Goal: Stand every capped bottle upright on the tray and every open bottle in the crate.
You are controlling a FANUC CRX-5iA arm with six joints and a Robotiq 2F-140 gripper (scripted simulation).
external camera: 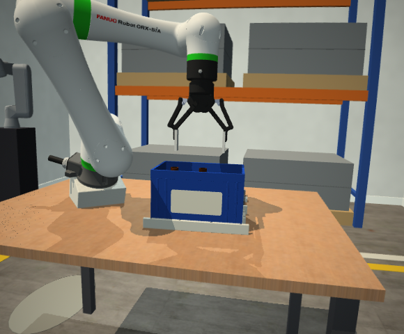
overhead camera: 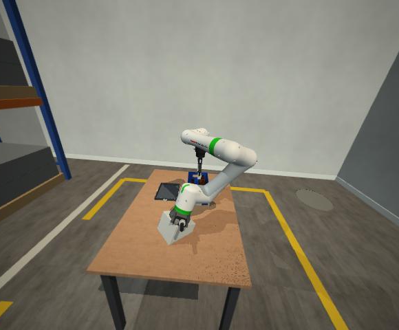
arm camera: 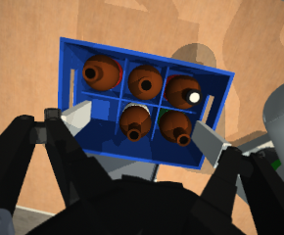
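The brown capped bottle lies 8 cm behind my hand, 3 cm to the right of it and 15 cm below it. From my hand the other things lie so: blue crate (15 cm below); dark tray (4 cm ahead, 28 cm to the left, 22 cm below); open bottle (1 cm ahead, 5 cm to the left, 15 cm below).
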